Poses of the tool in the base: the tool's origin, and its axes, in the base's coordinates. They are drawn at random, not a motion.
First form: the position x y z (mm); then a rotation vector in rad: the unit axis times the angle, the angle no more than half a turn.
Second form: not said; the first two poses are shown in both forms.
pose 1, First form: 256 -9 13 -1.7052 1.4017 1.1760
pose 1, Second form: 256 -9 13 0.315 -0.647 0.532 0.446
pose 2, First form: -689 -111 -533 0.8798 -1.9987 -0.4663
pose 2, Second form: -689 -111 -533 0.439 0.354 -0.804 -0.188
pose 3, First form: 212 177 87 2.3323 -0.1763 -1.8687
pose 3, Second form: 212 177 87 0.074 0.777 -0.059 -0.622
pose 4, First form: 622 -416 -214 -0.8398 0.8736 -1.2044
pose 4, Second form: 622 -416 -214 0.657 -0.371 0.386 -0.532
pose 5, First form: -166 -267 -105 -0.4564 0.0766 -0.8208
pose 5, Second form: -166 -267 -105 0.891 -0.220 0.037 -0.395
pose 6, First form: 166 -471 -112 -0.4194 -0.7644 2.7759
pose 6, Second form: 166 -471 -112 0.116 -0.143 -0.261 0.948
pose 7, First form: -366 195 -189 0.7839 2.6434 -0.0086
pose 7, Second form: -366 195 -189 0.191 0.279 0.941 -0.003
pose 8, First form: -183 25 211 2.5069 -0.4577 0.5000
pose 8, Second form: -183 25 211 0.269 0.930 -0.170 0.185
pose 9, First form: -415 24 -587 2.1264 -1.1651 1.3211
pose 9, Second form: -415 24 -587 0.189 0.756 -0.414 0.470
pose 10, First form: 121 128 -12 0.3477 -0.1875 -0.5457
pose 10, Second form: 121 128 -12 0.944 0.171 -0.092 -0.268
